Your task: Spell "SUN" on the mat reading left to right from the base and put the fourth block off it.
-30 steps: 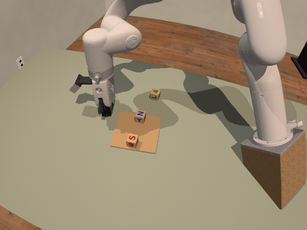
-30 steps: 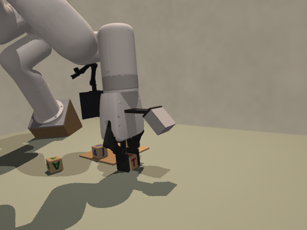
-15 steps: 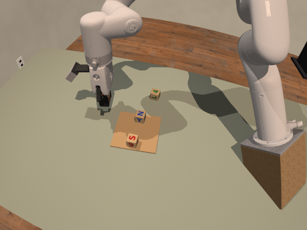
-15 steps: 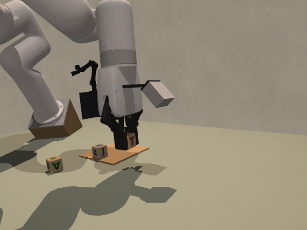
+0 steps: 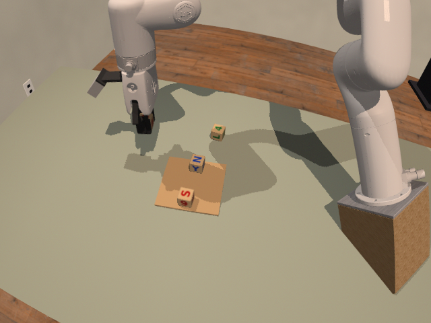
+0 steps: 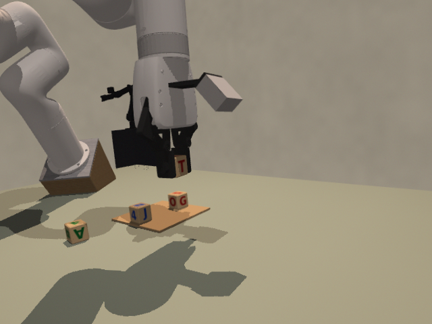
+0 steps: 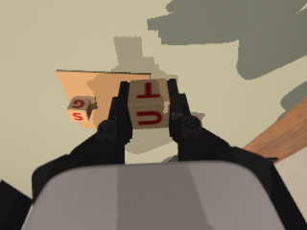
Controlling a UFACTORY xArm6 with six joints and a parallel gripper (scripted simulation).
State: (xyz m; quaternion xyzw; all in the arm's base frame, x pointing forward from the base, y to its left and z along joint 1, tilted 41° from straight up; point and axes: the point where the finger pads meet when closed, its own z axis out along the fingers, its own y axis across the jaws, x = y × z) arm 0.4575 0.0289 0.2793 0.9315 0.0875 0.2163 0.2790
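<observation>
Now: hand 110 mm past the tan mat, 70 mm to the right of it and 120 mm above it. Round my hand: U block 10 mm below; then N block 120 mm behind, 20 mm to the left, 100 mm below; then S block 100 mm behind, 120 mm to the left, 100 mm below.
</observation>
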